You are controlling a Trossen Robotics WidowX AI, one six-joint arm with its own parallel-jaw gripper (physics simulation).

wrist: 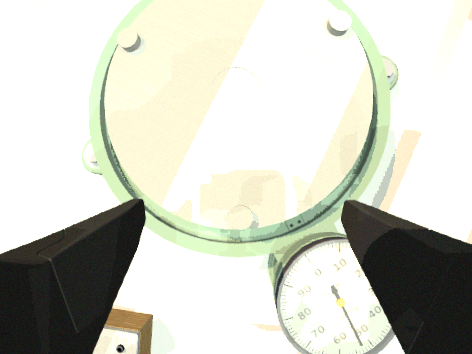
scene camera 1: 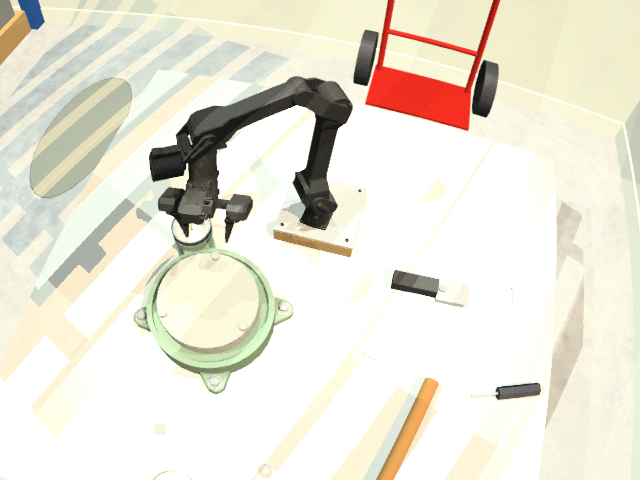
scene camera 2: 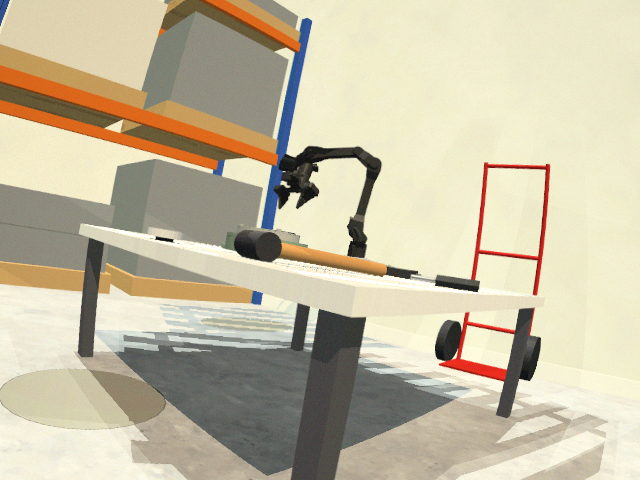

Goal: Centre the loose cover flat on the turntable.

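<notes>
The green round turntable housing holds a wide pale disc with three small studs; the disc sits inside the rim and looks level. A small pale round piece lies flat on the table, partly cut off at the bottom edge in scene camera 1. Which piece is the loose cover is not certain from its looks. My gripper is open and empty, pointing down, high above the housing's dial side.
A dial gauge is attached to the housing. The arm's base plate stands beside it. A mallet, a black-handled tool and a screwdriver lie on the table.
</notes>
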